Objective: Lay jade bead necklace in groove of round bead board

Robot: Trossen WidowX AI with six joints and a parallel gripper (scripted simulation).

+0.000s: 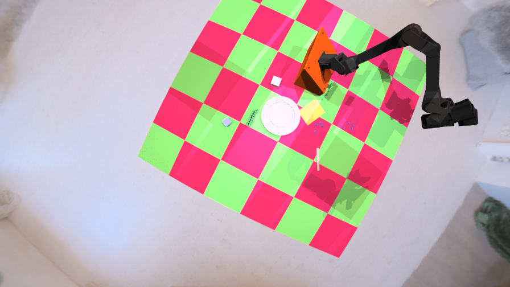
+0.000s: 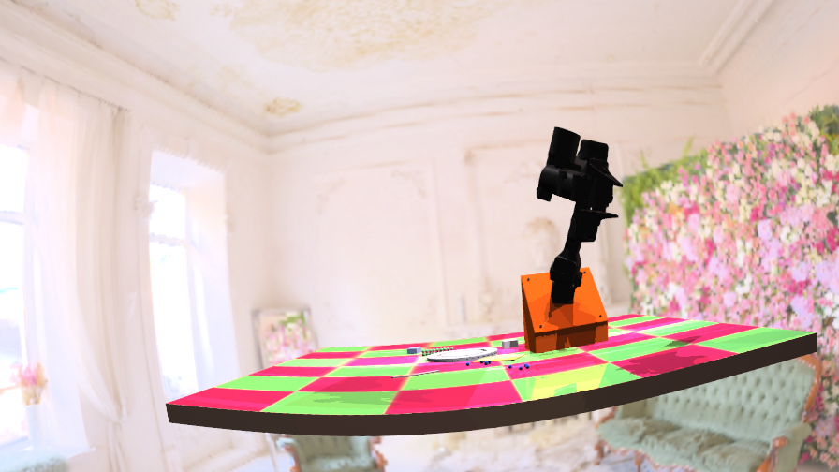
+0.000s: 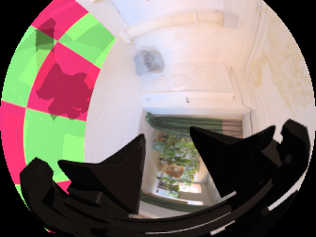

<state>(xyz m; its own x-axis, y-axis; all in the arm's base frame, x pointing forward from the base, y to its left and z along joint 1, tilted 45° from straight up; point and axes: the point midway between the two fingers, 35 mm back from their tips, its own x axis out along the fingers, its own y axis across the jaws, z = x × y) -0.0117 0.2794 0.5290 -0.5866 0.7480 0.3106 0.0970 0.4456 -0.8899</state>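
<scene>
My gripper tip is now 62 cm to the left of the round bead board, 36 cm short of it and 30 cm above it. Also, from my gripper tip: white cube 73 cm to the right, 29 cm below, 22 cm ahead; then thin white stick 44 cm ahead, 33 cm to the right, 30 cm below; then yellow patch 49 cm to the right, 30 cm below, 25 cm ahead.
</scene>
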